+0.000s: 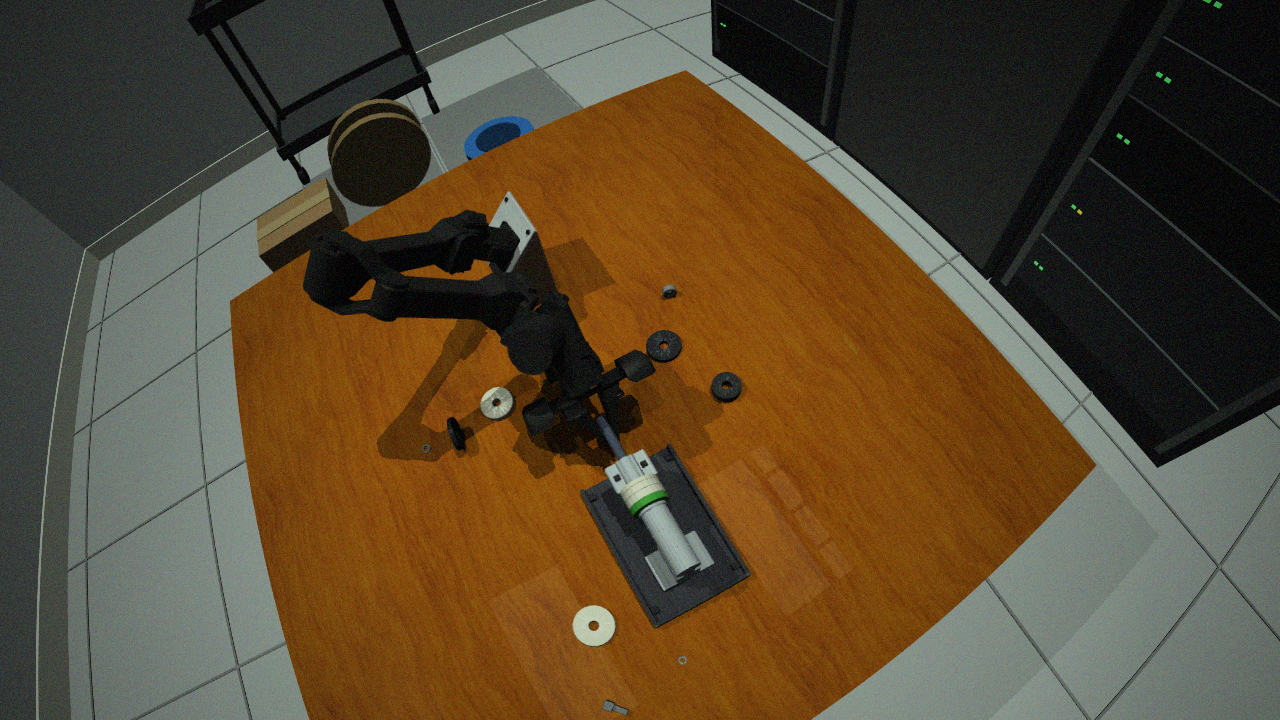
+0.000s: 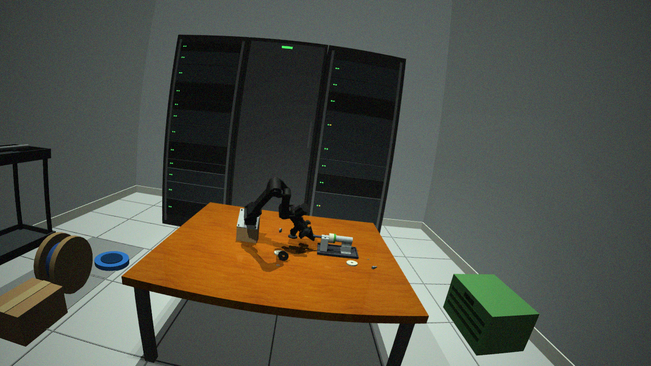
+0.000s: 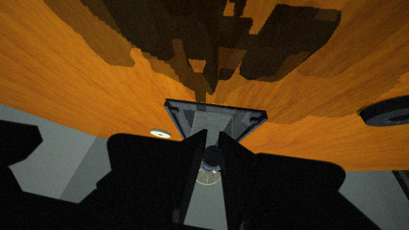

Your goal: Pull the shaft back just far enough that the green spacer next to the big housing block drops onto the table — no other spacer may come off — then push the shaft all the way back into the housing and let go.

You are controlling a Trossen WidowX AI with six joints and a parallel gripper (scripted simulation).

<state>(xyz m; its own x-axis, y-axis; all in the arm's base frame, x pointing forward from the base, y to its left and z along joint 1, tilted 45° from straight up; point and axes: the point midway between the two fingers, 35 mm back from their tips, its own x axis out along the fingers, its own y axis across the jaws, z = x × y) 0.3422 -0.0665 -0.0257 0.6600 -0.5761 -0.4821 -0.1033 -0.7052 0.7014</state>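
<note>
My gripper tip is now 60 mm short of the dark shaft, 30 mm below it and 10 mm to the left of it. Round my gripper tip: green spacer: 110 mm ahead, 20 mm above, 10 mm to the right; then cream spacer: 90 mm ahead, 20 mm above, 10 mm to the right; then nut: 230 mm to the left, 190 mm behind, 40 mm below.
</note>
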